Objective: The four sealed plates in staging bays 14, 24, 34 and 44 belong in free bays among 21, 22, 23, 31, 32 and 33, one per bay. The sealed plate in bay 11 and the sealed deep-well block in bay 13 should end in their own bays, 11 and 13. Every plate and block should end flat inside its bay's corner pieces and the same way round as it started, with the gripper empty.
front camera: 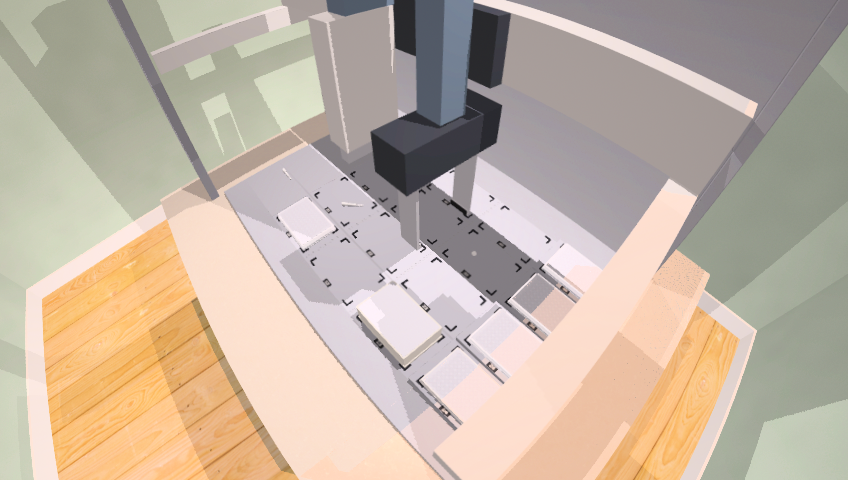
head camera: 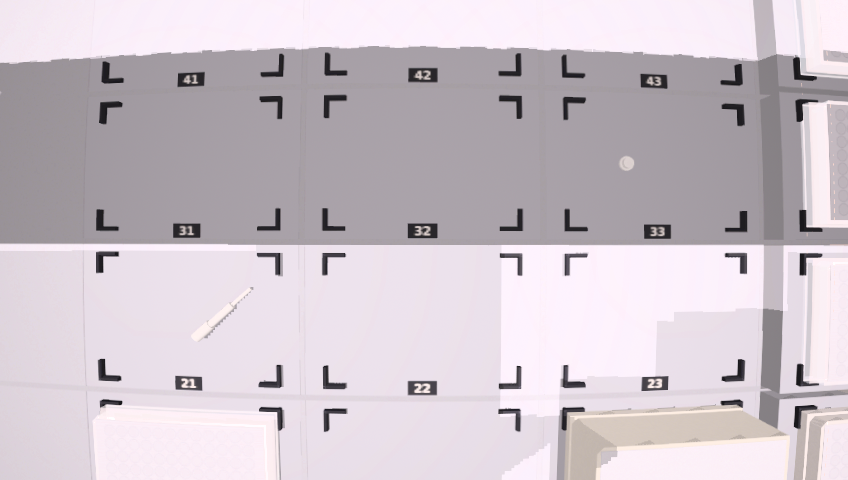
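My gripper is open and empty, its two jaws wide apart above the middle of the deck; the jaws do not show in the head view. Sealed plates sit in the right-hand staging column: bay 14 plate, bay 24 plate, bay 34 plate and bay 44 plate. The front rail partly covers or borders them. The bay 11 plate lies flat. The taller deep-well block stands in bay 13.
A thin white stick-like object lies in bay 21. A small round pale disc lies in bay 33. Another small white stick lies behind bay 11. The parked pipetting stage hangs left of the gripper.
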